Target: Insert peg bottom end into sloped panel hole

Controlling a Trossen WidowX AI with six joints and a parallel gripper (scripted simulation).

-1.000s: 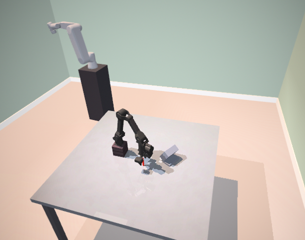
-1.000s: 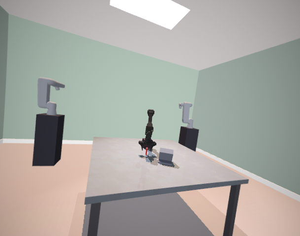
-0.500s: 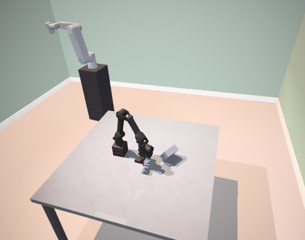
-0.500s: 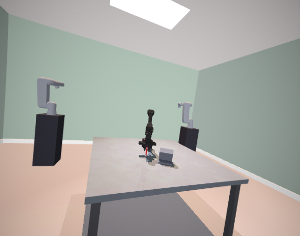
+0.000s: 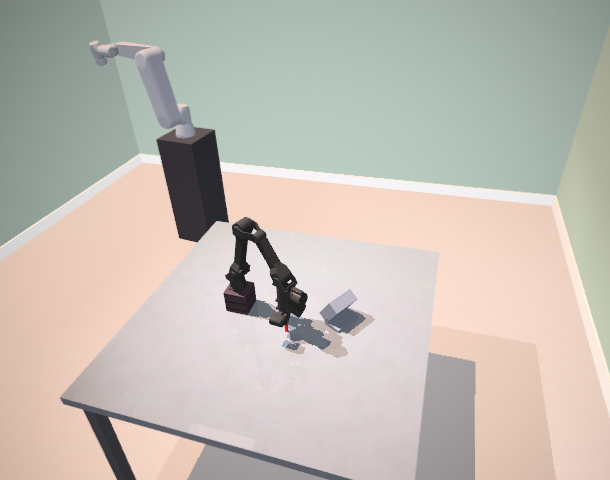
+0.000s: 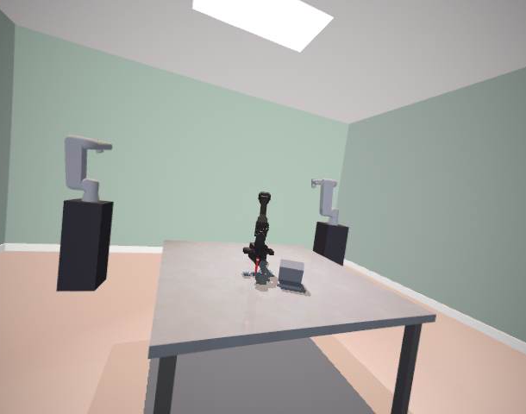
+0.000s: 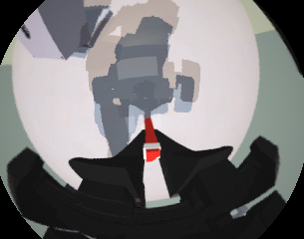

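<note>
My gripper tip is now 180 mm short of the sloped grey panel, 150 mm to the right of it and 30 mm below it. Round my gripper tip: red peg 20 mm above.
</note>
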